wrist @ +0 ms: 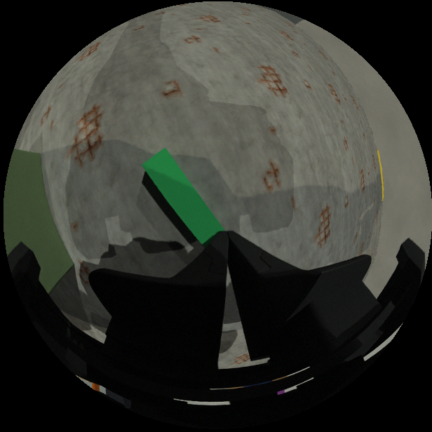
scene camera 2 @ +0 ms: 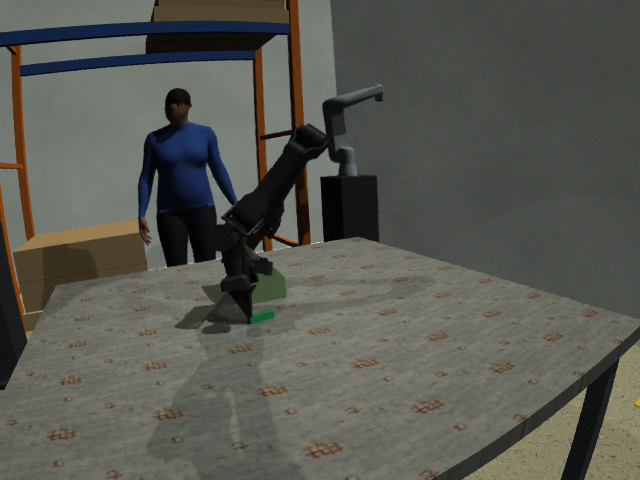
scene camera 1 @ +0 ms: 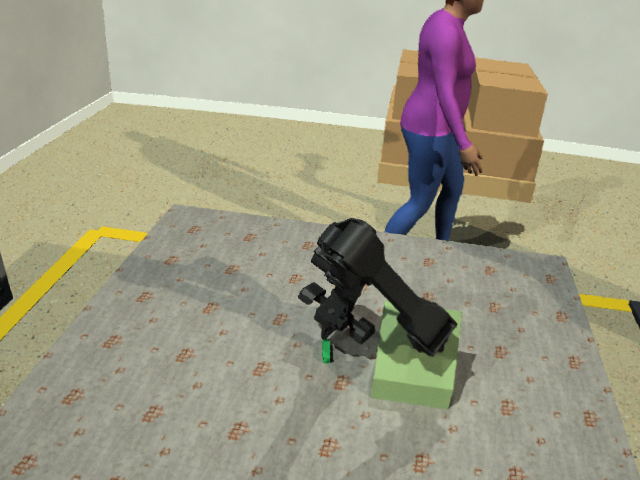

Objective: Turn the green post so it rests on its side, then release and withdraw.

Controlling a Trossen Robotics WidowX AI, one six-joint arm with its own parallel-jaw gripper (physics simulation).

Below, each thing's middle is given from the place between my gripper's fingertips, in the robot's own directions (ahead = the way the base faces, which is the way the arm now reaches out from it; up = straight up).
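Green post [wrist: 162, 169]: 3 cm to the left of my hand, 1 cm behind it and 1 cm below it.
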